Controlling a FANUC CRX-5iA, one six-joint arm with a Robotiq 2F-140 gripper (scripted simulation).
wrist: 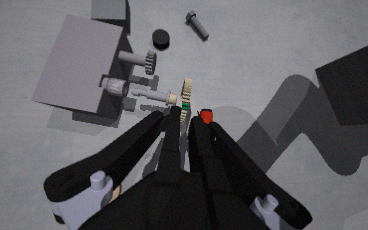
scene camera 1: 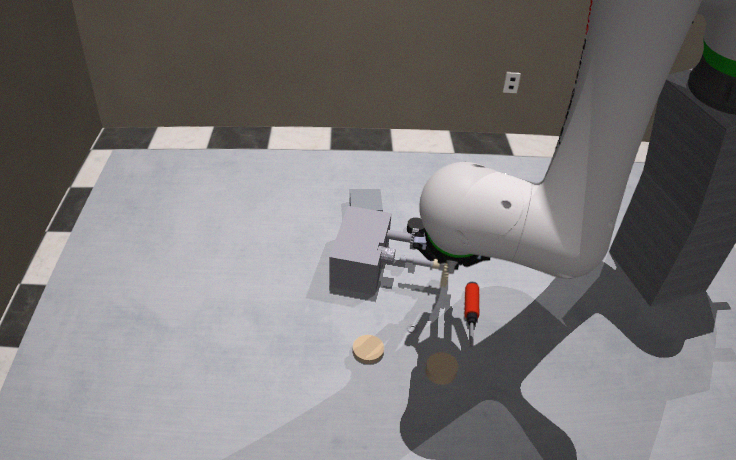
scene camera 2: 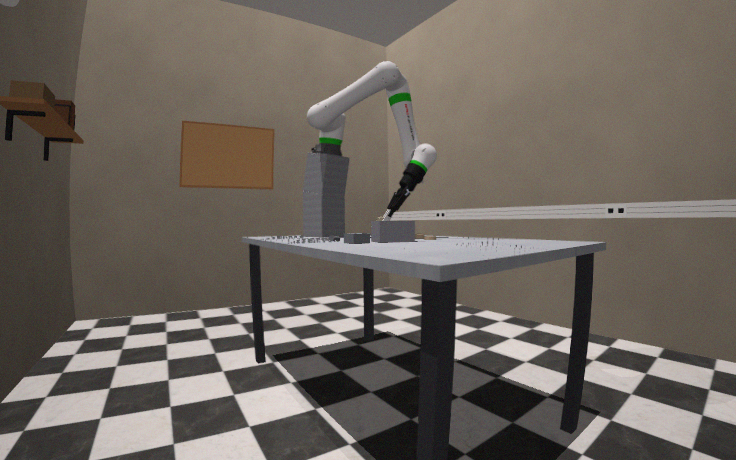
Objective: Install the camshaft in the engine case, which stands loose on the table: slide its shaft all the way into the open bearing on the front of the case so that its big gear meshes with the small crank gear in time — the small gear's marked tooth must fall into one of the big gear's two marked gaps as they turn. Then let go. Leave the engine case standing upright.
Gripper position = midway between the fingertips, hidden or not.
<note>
In view: the gripper (wrist: pixel 183 104) and a grey engine case (scene camera 1: pixel 356 260).
The grey engine case also shows in scene camera 2 (scene camera 2: pixel 381 231).
</note>
